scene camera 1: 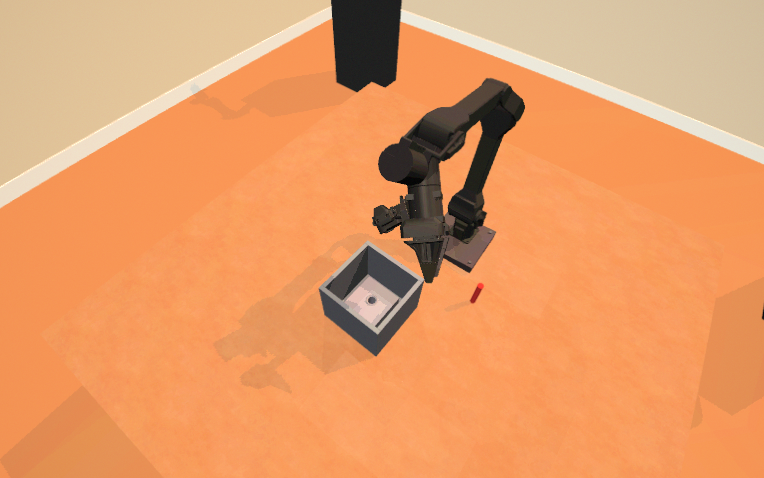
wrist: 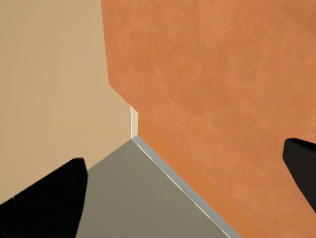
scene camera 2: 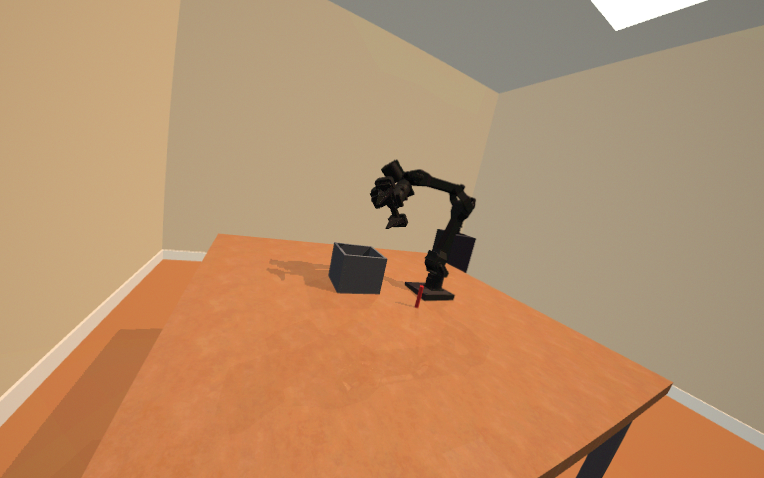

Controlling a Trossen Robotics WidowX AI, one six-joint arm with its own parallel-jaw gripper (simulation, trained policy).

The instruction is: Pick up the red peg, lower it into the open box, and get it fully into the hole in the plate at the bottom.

Path:
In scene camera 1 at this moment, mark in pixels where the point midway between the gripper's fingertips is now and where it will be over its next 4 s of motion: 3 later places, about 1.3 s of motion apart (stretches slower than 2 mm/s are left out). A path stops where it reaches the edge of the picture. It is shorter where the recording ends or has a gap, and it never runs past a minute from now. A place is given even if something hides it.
My gripper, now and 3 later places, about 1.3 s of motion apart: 432, 280; 489, 273; 481, 294; 466, 273

